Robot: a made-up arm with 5 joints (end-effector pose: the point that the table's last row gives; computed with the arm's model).
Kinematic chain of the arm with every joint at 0, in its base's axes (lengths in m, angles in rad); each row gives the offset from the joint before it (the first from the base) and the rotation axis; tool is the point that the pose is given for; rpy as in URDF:
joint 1: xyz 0 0 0.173 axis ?
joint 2: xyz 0 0 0 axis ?
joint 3: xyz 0.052 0 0.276 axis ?
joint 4: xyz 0.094 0 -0.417 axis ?
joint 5: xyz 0.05 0 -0.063 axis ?
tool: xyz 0 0 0 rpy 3.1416 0 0
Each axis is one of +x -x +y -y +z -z.
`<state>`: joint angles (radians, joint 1 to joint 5).
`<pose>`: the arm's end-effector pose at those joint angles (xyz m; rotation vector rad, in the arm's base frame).
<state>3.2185 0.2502 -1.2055 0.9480 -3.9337</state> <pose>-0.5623 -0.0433 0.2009 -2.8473 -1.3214 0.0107</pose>
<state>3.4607 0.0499 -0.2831 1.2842 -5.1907</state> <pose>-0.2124 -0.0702 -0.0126 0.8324 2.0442 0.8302</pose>
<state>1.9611 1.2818 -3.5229 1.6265 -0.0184</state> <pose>-0.2378 0.5779 0.5119 -1.4247 -2.1695 -0.4647</pose>
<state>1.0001 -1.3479 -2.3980 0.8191 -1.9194</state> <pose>-0.3281 -0.5111 0.6467 0.0295 0.2645 2.2120</pose>
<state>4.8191 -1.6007 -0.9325 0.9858 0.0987</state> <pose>-0.0055 0.0518 0.6611 1.2609 -1.2508 1.3461</pose>
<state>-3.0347 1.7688 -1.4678 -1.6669 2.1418</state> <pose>-0.2967 -0.0318 -0.3223 -1.7763 -1.0972 1.5321</pose>
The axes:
joint 1: +z
joint 2: +y
joint 3: +y
joint 4: +y
joint 5: -z

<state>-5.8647 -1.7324 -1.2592 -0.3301 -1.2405</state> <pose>-0.3398 -0.1511 0.6593 -0.1538 -0.1680 2.3119</pose>
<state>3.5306 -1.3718 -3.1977 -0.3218 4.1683</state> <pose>0.6843 0.2805 0.1845 -1.8293 0.6039 -1.2226</pose>
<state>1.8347 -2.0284 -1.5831 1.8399 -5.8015</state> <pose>0.1282 -0.4744 0.4885 -1.0949 -0.8791 -0.6892</pose>
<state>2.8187 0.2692 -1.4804 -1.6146 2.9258</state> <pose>-0.4922 0.1647 0.4419 -0.4247 0.0228 2.5749</pose>
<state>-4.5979 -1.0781 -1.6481 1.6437 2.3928</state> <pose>0.0065 -0.0568 0.7834 -1.9792 0.7309 0.5724</pose>
